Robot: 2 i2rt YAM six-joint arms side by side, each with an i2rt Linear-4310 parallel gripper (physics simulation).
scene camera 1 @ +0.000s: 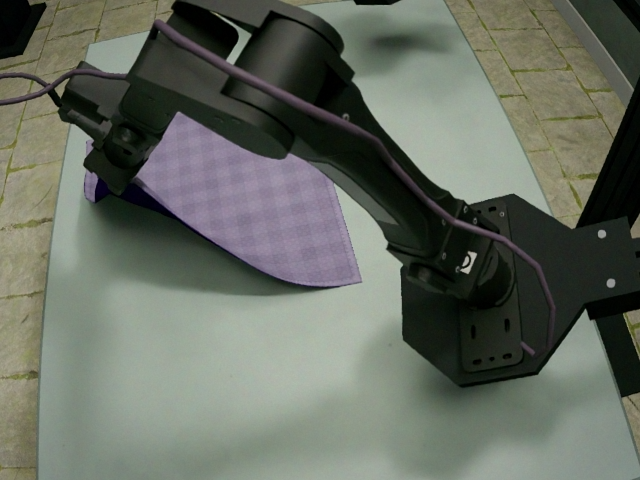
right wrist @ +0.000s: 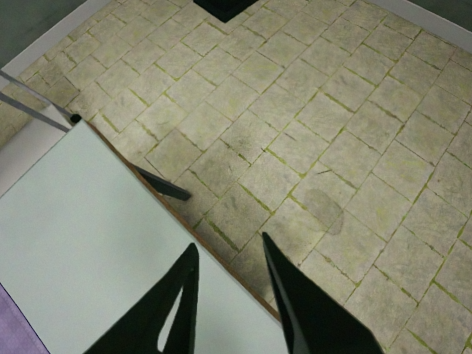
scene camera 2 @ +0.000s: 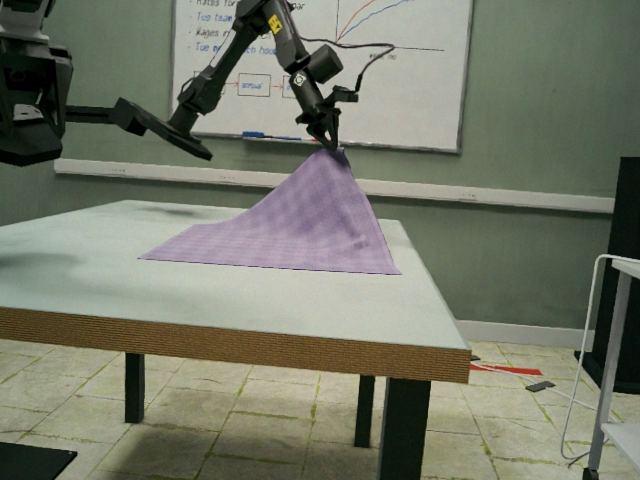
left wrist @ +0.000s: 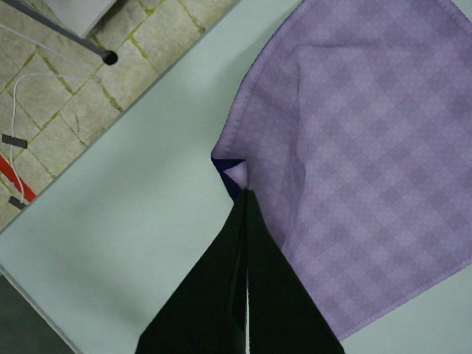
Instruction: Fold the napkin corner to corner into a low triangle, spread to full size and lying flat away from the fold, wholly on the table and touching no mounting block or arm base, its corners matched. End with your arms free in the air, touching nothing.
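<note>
The purple checked napkin (scene camera 1: 248, 222) (scene camera 2: 310, 217) (left wrist: 375, 150) lies partly on the table, with one corner pulled up into a tall peak. Its dark underside shows below the raised edge in scene camera 1. My left gripper (scene camera 2: 334, 147) (left wrist: 247, 196) is shut on that corner, high above the table; a small flap of the corner is bent over just beyond the fingertips. In scene camera 1 its fingertips are hidden. My right gripper (right wrist: 229, 243) is open and empty, above the table's edge and away from the napkin. A bit of the napkin (right wrist: 19, 327) shows in the right wrist view.
The left arm's base plate (scene camera 1: 431, 322) (scene camera 2: 170, 135) is mounted at the table's side, apart from the napkin's nearest corner. The table (scene camera 1: 248, 382) (scene camera 2: 248, 294) (left wrist: 150, 165) (right wrist: 90, 215) has an edge close to the raised corner. A white cart (scene camera 2: 615, 330) stands off the table.
</note>
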